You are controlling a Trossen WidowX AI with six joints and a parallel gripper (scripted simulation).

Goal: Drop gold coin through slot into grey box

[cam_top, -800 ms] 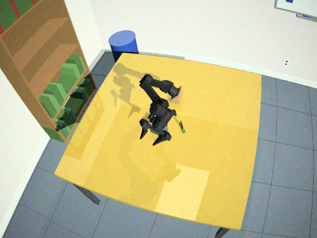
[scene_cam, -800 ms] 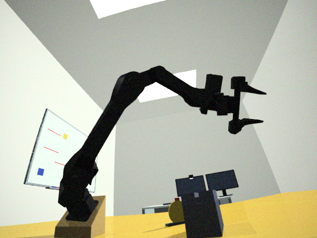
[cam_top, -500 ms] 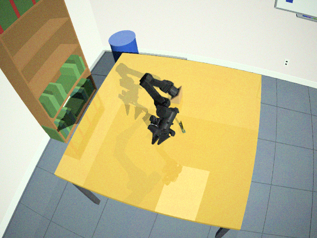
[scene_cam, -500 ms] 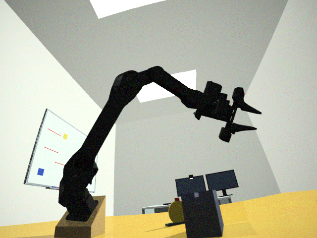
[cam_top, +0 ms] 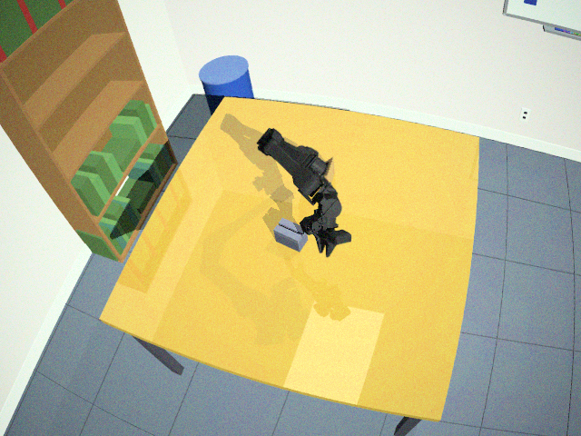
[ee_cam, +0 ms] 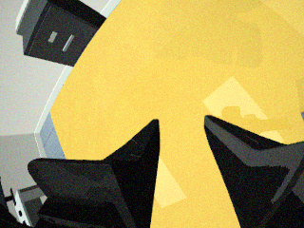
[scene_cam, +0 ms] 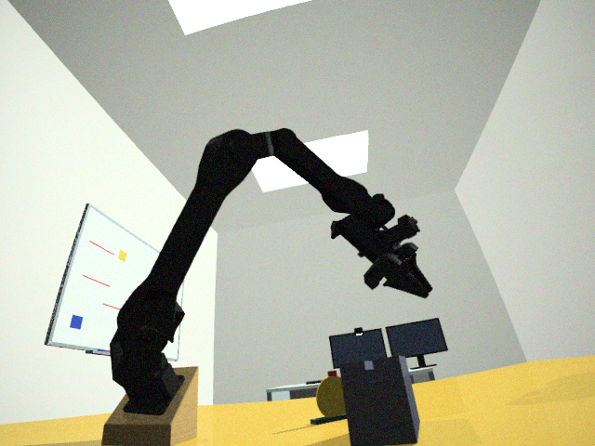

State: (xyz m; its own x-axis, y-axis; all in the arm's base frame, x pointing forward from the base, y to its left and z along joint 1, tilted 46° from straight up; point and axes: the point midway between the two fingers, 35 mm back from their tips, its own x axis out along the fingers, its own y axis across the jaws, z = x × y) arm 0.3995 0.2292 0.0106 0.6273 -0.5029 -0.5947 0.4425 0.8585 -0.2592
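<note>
My gripper tip is now 19 cm past the gold coin, 14 cm above it and 4 cm to the left of it.
</note>
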